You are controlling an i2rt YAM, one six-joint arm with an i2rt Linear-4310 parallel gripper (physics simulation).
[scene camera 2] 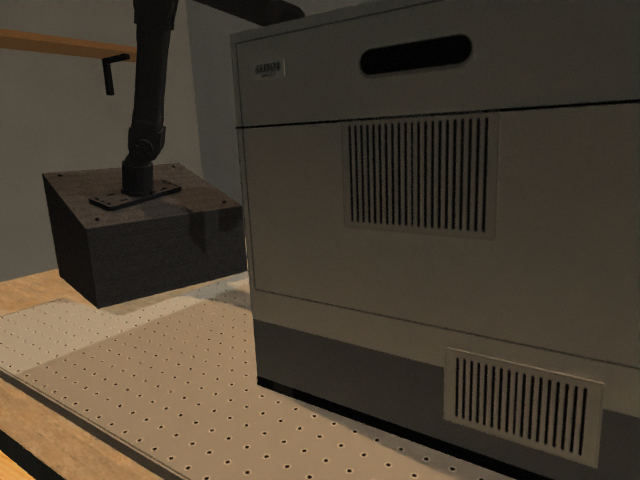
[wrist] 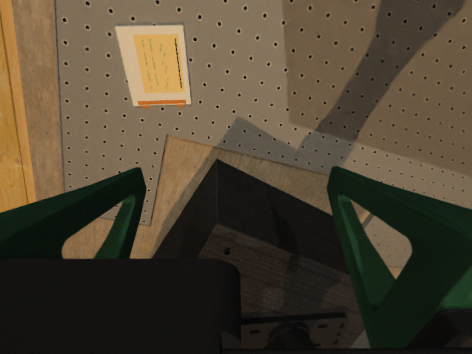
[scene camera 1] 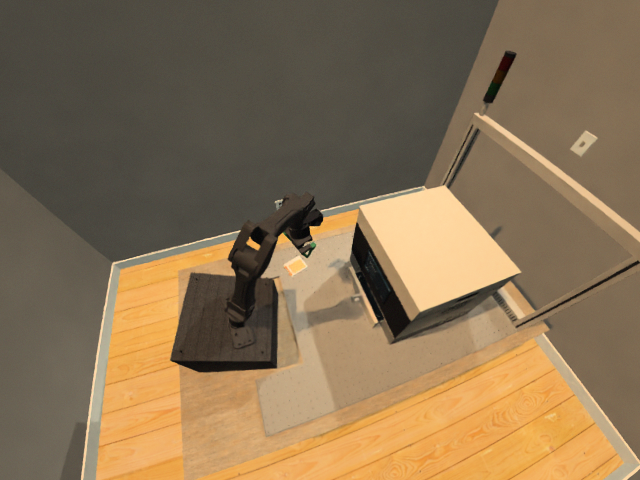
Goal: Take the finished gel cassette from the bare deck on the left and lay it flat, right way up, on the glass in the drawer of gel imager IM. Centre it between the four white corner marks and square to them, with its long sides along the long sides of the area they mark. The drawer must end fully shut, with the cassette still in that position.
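Frame: origin at the arm's base, x right, y down, z ahead, level; metres.
Seen in the pictures: gripper, fingertip midpoint: (wrist: 236, 177) (scene camera 1: 301, 249); arm's base at its link origin: (scene camera 2: 138, 195) (wrist: 284, 333) (scene camera 1: 237, 320).
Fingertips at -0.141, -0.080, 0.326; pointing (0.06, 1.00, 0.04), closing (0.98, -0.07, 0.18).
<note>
Offsets run from my fingertips to a thing's top centre, as dx, dy, dz. "spot": to the spot under its first point. Level surfaces: height alone.
The gel cassette {-0.085, +0.252, -0.013} (scene camera 1: 295, 266) (wrist: 159, 65), a white plate with a yellow gel window and an orange strip at one short end, lies flat on the grey perforated deck {dy +0.258} (scene camera 1: 294, 397) (scene camera 2: 170, 377) (wrist: 240, 75). My gripper (scene camera 1: 299, 246) (wrist: 236, 177) is open and empty, raised above the deck near the cassette. In the wrist view the cassette is beyond the left fingertip, apart from both fingers. The gel imager (scene camera 1: 439, 248) (scene camera 2: 413, 279) stands at the right. Its drawer {spot: +0.243, +0.172, +0.181} (scene camera 1: 364, 298) stands partly out at the dark front; its glass and corner marks cannot be made out.
The arm's dark base block (scene camera 1: 227, 315) (scene camera 2: 165, 258) (wrist: 280, 220) stands left of the deck. A pale upright frame (scene camera 1: 558, 170) with a signal tower (scene camera 1: 499, 77) stands behind the imager. Walls rise behind and at the sides.
</note>
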